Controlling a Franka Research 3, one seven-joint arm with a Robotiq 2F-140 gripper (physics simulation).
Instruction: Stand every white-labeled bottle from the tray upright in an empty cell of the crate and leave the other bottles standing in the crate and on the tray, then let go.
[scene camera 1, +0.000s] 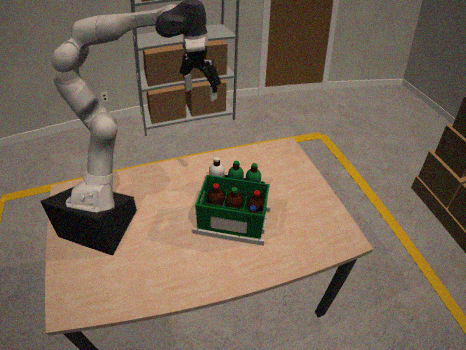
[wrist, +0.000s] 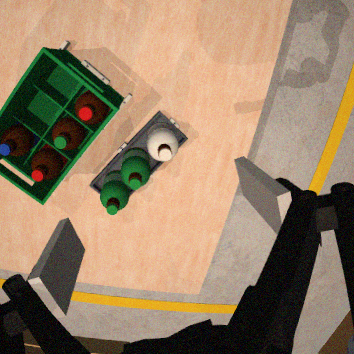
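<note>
A white bottle with a white cap stands at one end of a narrow grey tray. Two green bottles stand beside it, the middle one and the end one. Labels cannot be made out. The green crate holds several brown bottles with red, green and blue caps; two adjoining cells look empty in the wrist view. My gripper is open and empty, high above and behind the tray. In the scene view the crate mostly hides the tray.
The crate stands in front of the tray on the wooden table, with light metal strips along its base. The robot's black base block stands at the table's left. A shelf unit with boxes is behind.
</note>
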